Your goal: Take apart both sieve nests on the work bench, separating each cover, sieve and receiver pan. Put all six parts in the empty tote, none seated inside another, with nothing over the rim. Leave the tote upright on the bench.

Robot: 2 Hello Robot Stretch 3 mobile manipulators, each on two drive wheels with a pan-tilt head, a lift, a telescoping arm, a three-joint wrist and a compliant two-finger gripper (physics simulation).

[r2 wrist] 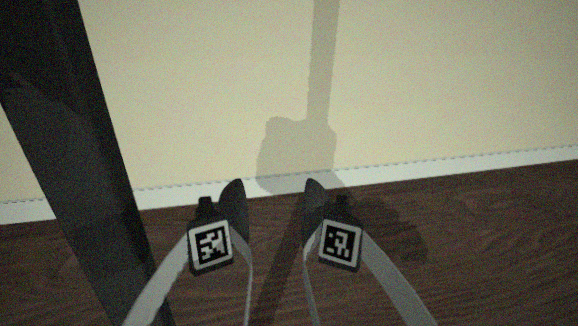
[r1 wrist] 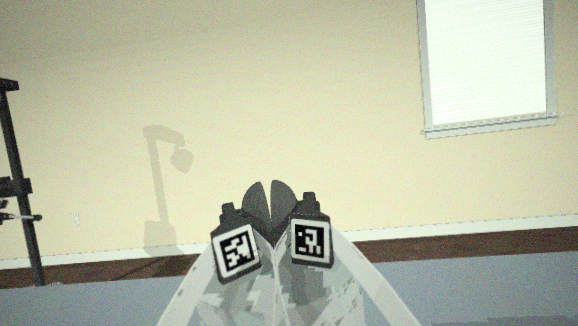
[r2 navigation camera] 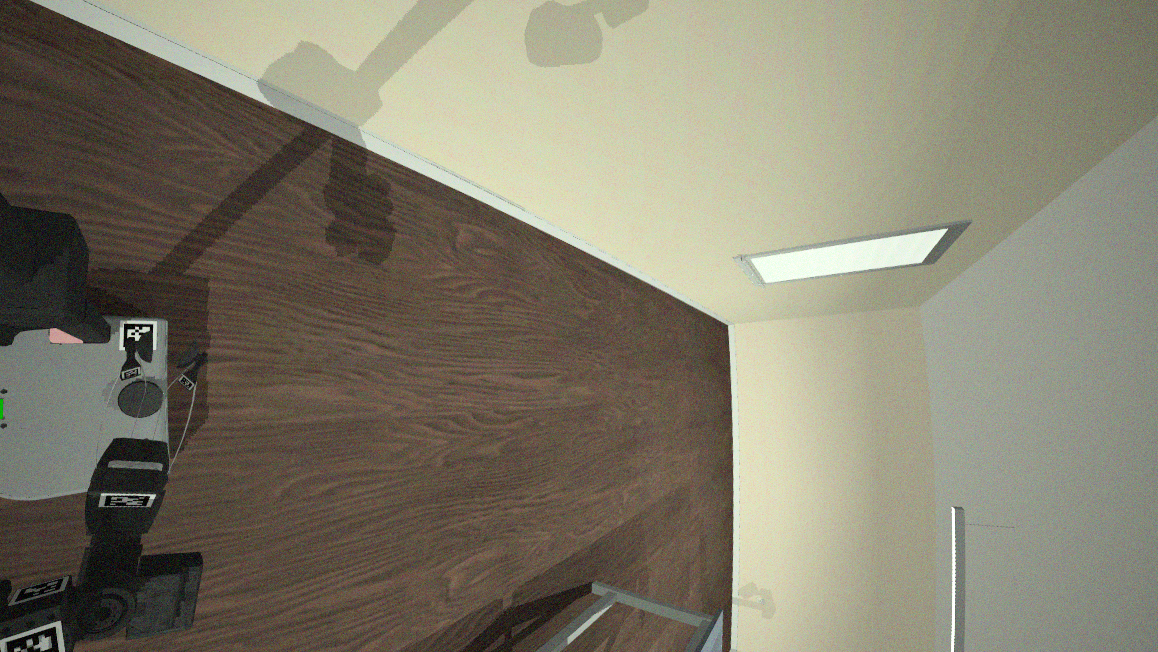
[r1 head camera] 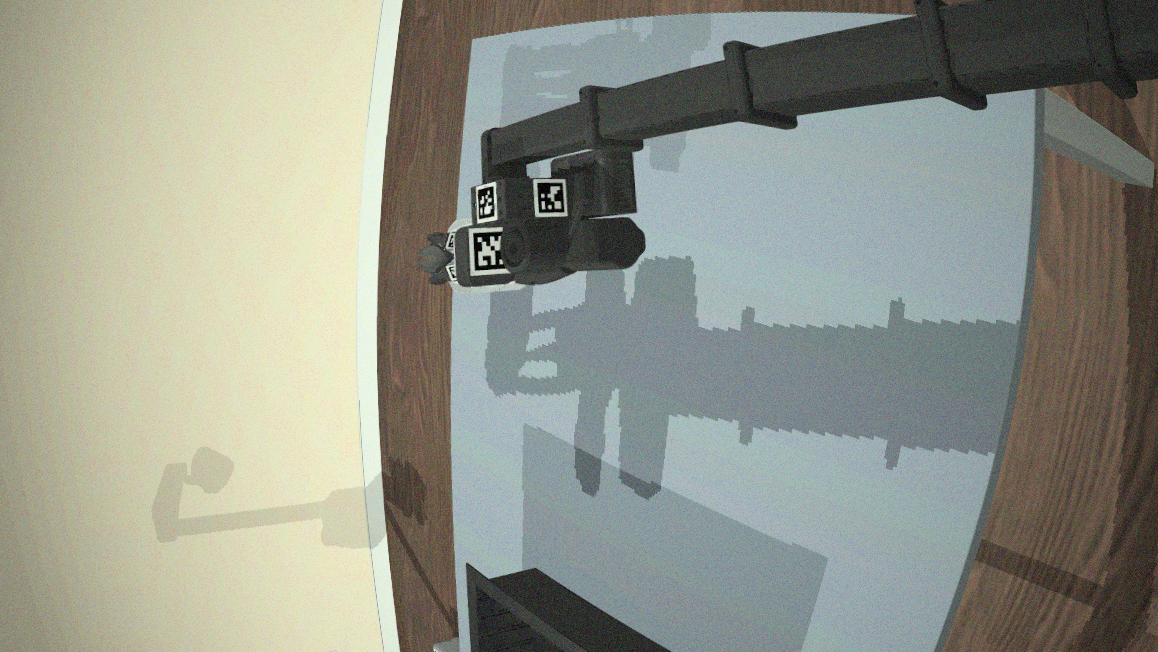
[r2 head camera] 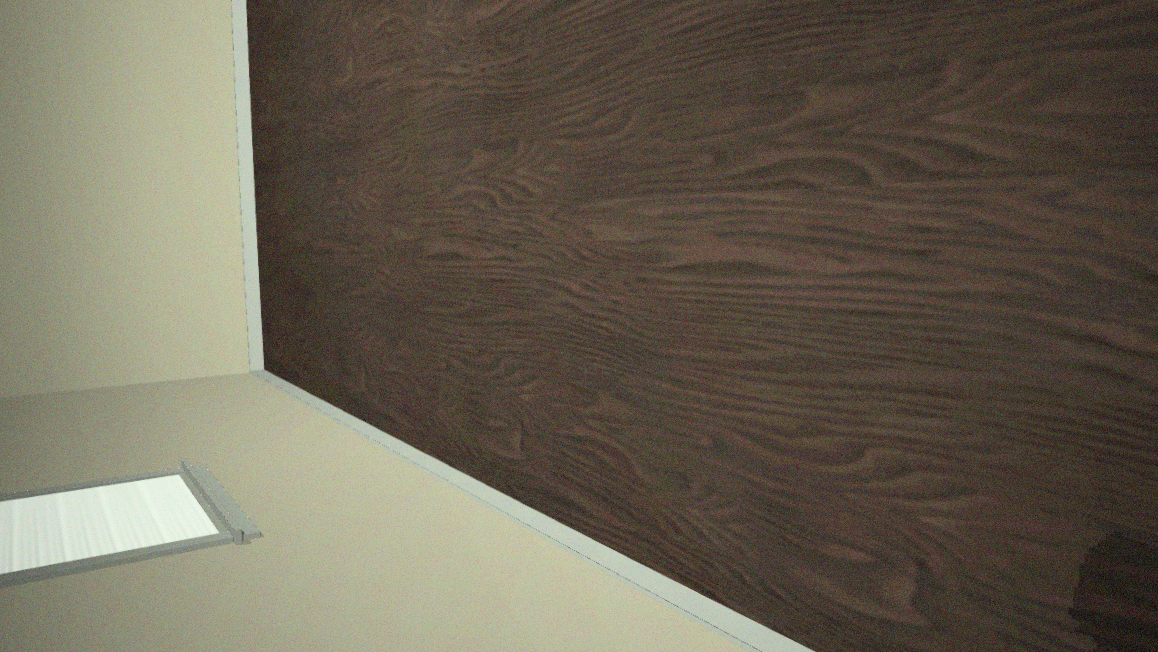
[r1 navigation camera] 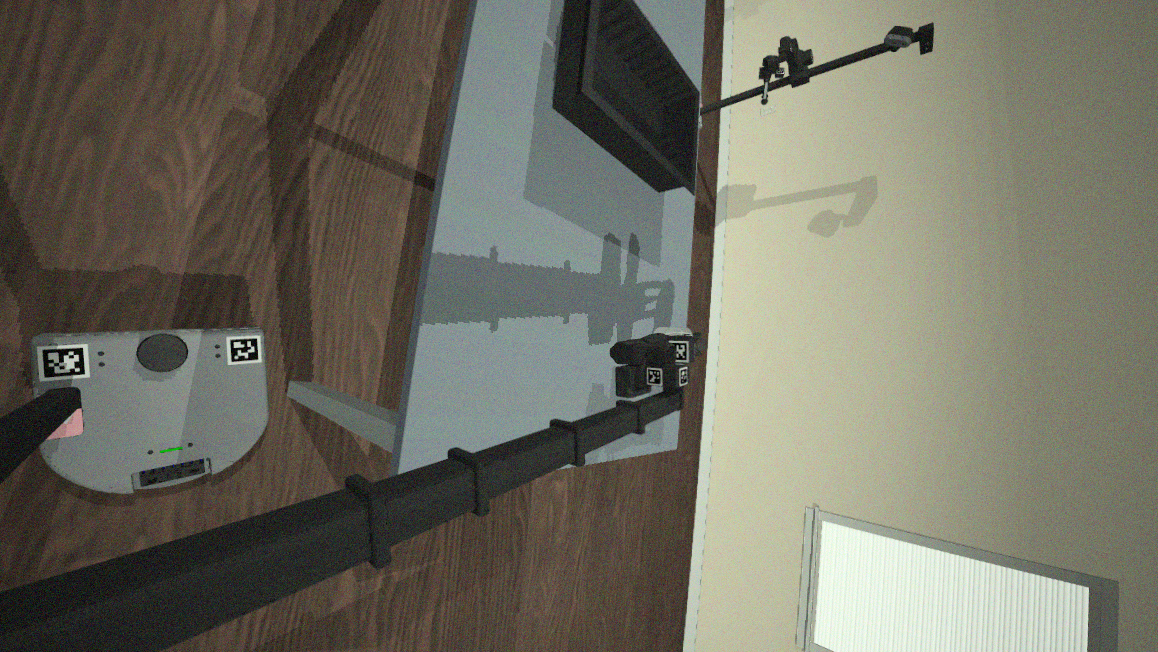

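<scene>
My r1 gripper [r1 head camera: 433, 257] [r1 navigation camera: 698, 344] [r1 wrist: 269, 210] is shut with its tips together, above the far edge of the bench [r1 head camera: 810, 242] [r1 navigation camera: 502, 356] [r1 wrist: 100, 310]. A pale round part [r1 head camera: 478, 288] [r1 wrist: 345, 305] shows partly beneath it; the gripper hides most of it, and I cannot tell which parts it consists of. The black tote [r1 head camera: 559, 599] [r1 navigation camera: 615, 137] stands on the bench, cut off by the frame in both views; its inside is dark. My r2 gripper [r2 navigation camera: 168, 356] [r2 wrist: 275, 210] is open and empty, over r2's base. A second nest cannot be made out.
r1's extended arm [r1 head camera: 664, 109] [r1 navigation camera: 421, 494] crosses above the bench. r2's dark mast [r1 navigation camera: 826, 72] [r1 wrist: 20, 175] stands beyond the tote near the wall. r2's base [r2 navigation camera: 64, 413] is on the wooden floor. Part of the bench frame [r2 navigation camera: 656, 605] shows in the r2 navigation view.
</scene>
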